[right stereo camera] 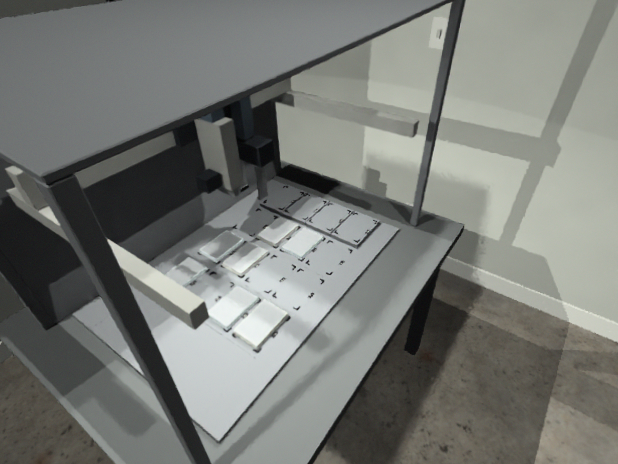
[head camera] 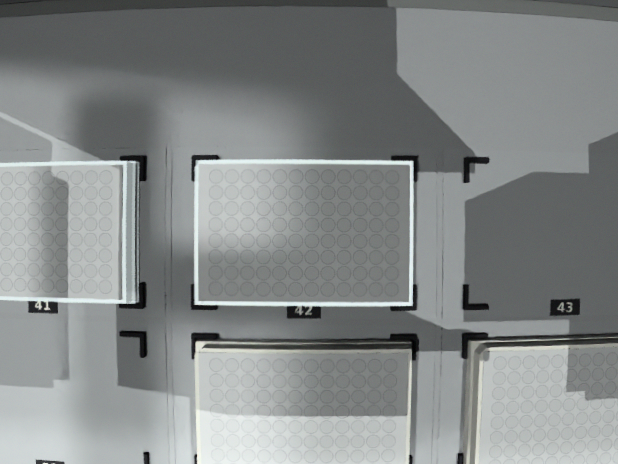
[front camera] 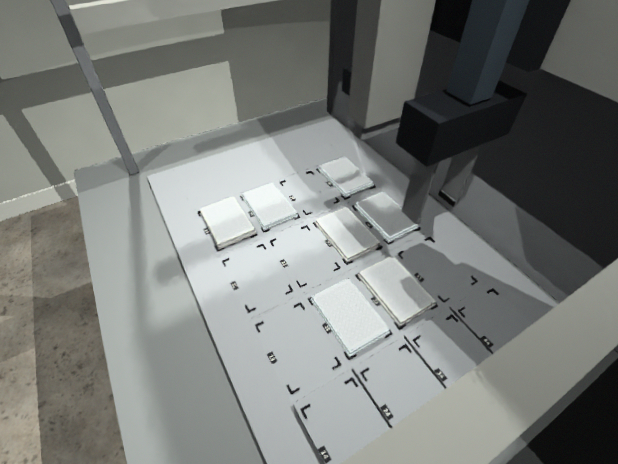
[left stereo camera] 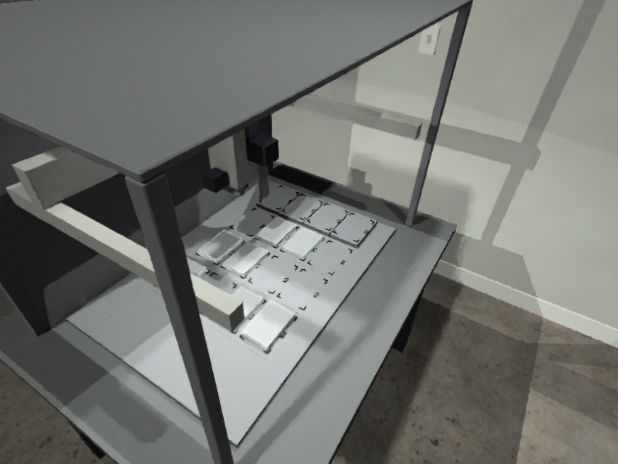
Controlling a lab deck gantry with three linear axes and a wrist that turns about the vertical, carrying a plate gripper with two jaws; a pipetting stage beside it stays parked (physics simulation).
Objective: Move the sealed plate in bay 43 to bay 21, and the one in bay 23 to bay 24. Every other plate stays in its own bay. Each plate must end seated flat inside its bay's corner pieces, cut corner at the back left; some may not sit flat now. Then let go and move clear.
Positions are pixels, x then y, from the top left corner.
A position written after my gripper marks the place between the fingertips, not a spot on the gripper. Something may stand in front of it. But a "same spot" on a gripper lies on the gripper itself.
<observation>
My gripper shows in the right stereo camera view, in the front camera view [429, 208] and in the left stereo camera view; in the head camera view it is out of frame. One and the same spot on a bay 24: [right stereo camera: 328, 217] is [left stereo camera: 326, 217]. One and the same spot on my gripper: [right stereo camera: 259, 171] is [left stereo camera: 262, 170].
</observation>
